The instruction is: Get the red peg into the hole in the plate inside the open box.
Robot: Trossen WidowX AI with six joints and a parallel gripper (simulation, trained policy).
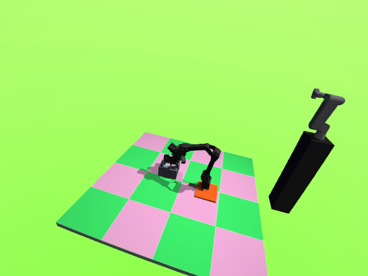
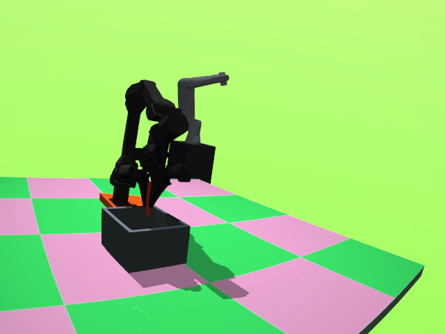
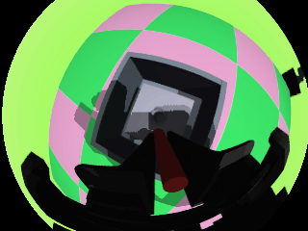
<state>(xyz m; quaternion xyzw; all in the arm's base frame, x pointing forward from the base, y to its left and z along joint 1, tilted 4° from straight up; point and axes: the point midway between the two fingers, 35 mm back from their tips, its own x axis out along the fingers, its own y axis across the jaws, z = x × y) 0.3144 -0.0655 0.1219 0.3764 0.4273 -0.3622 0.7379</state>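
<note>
The red peg lies 1 cm behind my gripper tip, 1 cm to the left of it and 2 cm above it. The rest, counted from my gripper tip: dark box: 2 cm ahead, 2 cm to the right, 9 cm below; then grey plate: 2 cm ahead, 2 cm to the right, 7 cm below.
</note>
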